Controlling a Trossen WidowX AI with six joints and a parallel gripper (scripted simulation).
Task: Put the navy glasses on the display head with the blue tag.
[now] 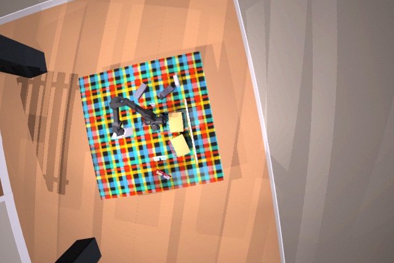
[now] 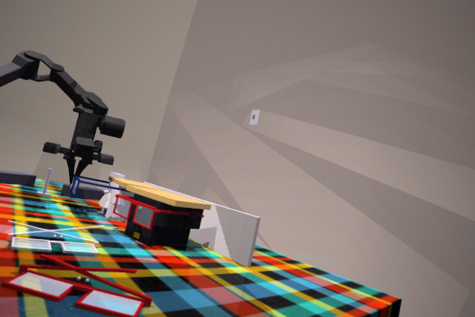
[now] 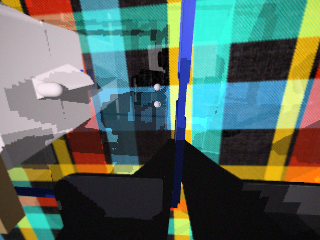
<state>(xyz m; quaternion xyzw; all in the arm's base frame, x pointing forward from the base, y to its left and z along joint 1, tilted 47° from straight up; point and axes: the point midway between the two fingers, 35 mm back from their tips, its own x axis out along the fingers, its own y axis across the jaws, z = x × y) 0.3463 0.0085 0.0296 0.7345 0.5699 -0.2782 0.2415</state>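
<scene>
Right now the white display head is 130 mm ahead of my gripper tip, 60 mm to the right of it and 10 mm below it. The rest, counted from my gripper tip: black display head 280 mm to the right, 120 mm ahead, 10 mm below; then grey post 170 mm to the left, 40 mm below, 30 mm behind; then white upright panel 270 mm ahead, 170 mm to the right, 10 mm below.
</scene>
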